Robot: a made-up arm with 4 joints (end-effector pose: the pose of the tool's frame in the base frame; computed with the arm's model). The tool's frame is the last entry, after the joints. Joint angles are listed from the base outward.
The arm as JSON. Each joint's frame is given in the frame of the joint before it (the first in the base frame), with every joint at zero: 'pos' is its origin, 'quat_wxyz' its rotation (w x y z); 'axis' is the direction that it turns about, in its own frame. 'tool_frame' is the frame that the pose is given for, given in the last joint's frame.
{
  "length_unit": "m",
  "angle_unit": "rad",
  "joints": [
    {
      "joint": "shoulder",
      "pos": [
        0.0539,
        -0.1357,
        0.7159
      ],
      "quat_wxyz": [
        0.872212,
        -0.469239,
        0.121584,
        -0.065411
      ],
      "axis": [
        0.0,
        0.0,
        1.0
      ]
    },
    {
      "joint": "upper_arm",
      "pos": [
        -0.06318,
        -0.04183,
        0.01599
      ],
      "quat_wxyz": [
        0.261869,
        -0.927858,
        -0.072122,
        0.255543
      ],
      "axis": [
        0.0,
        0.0,
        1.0
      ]
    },
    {
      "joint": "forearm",
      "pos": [
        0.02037,
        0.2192,
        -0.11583
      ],
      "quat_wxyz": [
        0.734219,
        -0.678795,
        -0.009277,
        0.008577
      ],
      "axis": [
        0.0,
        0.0,
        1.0
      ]
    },
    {
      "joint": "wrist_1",
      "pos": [
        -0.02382,
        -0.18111,
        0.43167
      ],
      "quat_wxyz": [
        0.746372,
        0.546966,
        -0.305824,
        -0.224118
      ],
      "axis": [
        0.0,
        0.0,
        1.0
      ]
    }
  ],
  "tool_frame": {
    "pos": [
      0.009,
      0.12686,
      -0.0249
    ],
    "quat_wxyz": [
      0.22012,
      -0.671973,
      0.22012,
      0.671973
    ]
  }
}
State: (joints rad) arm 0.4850 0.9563 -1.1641 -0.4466
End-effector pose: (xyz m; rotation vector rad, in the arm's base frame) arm -0.2654 -0.3590 1.4610 0.1966 0.6731 -1.2058
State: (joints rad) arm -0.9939 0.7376 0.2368 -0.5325
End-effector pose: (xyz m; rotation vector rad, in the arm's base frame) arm -0.7675 -0.0700 0.6938 -0.3738 -1.2149 -0.7705
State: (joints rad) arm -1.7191 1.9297 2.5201 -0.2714
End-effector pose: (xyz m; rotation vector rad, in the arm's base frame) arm 0.1449 0.7134 0.5301 -2.8111 0.6006 -0.6585
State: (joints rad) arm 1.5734 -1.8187 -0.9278 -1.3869
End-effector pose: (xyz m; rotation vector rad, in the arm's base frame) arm -0.2626 -0.1263 0.1832 -0.4789 -2.1623 0.0597
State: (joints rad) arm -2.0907 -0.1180 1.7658 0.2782
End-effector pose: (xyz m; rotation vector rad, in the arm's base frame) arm -0.6718 -0.2138 0.4348 2.0693 1.8895 0.4070
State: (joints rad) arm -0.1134 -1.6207 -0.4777 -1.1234
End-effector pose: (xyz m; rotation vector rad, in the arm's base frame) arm 0.3986 -0.4729 0.2900 1.7596 1.4237 0.6341
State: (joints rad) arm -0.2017 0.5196 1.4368 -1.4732
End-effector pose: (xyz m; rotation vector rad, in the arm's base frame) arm -0.2359 -0.6528 1.2313 0.2428 -0.6758 1.0726
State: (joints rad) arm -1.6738 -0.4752 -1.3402 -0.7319
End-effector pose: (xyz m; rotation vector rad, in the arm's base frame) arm -0.6605 -0.3803 0.5742 1.1512 -0.4432 -0.6487
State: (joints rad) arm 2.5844 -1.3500 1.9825 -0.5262
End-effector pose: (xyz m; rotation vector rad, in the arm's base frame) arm -0.6141 0.0222 0.4422 2.3537 0.7291 -0.9194
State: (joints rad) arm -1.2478 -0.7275 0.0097 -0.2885
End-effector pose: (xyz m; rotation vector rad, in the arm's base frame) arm -0.2892 -0.7771 0.8091 0.1866 -0.8444 0.1497
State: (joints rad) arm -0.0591 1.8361 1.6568 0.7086
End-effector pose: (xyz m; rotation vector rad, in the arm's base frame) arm -0.4916 0.2730 1.1324 -2.9600 -0.9044 0.0548
